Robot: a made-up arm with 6 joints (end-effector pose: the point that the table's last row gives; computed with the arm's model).
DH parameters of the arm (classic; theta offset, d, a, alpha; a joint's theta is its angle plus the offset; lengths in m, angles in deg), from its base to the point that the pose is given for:
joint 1: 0 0.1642 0 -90
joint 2: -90 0 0.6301 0
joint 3: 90 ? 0 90
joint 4: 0 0.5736 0 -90
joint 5: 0 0 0 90
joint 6: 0 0.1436 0 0
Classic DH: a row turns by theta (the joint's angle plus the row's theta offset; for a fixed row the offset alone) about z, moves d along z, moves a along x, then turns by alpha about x.
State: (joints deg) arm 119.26 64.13 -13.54 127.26 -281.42 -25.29
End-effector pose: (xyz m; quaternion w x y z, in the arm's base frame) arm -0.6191 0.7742 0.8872 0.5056 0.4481 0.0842 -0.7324
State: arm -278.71 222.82 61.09 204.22 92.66 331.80
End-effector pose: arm -0.1439 -0.9998 -0.2887 0.2285 0.5370 0.8120 0.0070
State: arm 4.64 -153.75 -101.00 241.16 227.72 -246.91
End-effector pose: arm 0.1559 0.1559 -0.5758 0.0988 0.5377 -0.5428 -0.6376
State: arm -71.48 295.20 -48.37 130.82 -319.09 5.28
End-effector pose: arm -0.2580 1.1507 0.1076 0.3929 -0.8470 0.3578 -0.0127
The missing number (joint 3, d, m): 0.0497
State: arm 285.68 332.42 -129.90 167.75 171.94 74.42
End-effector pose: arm -0.0666 0.4370 0.3166 0.1067 -0.0577 0.2561 -0.9590
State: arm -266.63 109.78 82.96 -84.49 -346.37 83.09
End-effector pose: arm -0.0414 0.4308 -0.7439 0.0000 -0.7342 0.6576 -0.1689
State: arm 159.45 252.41 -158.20 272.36 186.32 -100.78
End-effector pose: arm 0.1370 -0.1213 -0.0572 0.2483 0.6739 -0.0841 0.6907
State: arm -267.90 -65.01 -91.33 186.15 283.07 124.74
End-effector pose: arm -0.0301 -0.9435 -0.0689 0.7365 0.5987 -0.2253 0.2199
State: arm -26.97 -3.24 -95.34 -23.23 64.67 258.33
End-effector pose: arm -0.6079 0.3077 0.8165 0.3796 0.3316 -0.1062 -0.8571
